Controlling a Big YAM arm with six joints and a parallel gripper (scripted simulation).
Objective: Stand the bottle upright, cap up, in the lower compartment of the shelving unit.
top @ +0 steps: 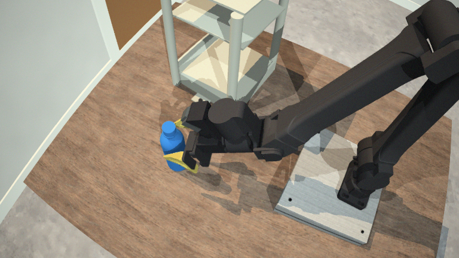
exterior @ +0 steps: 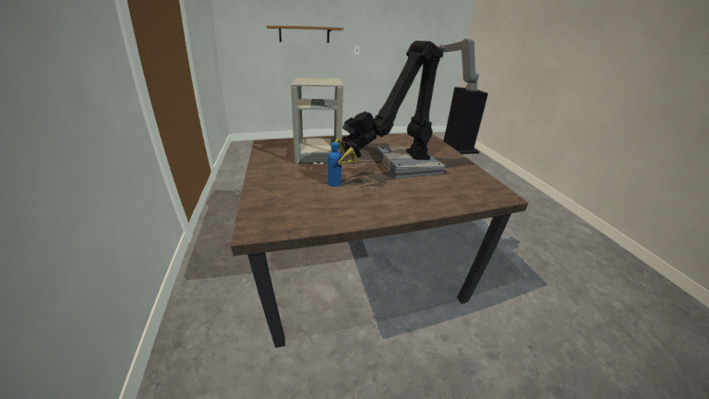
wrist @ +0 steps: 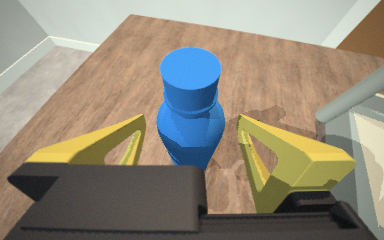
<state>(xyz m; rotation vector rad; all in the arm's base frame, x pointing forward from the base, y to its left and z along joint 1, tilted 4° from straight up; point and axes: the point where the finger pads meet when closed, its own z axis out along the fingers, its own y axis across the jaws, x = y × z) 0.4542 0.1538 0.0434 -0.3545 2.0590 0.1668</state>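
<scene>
Right now my hand is right at the blue bottle.
</scene>
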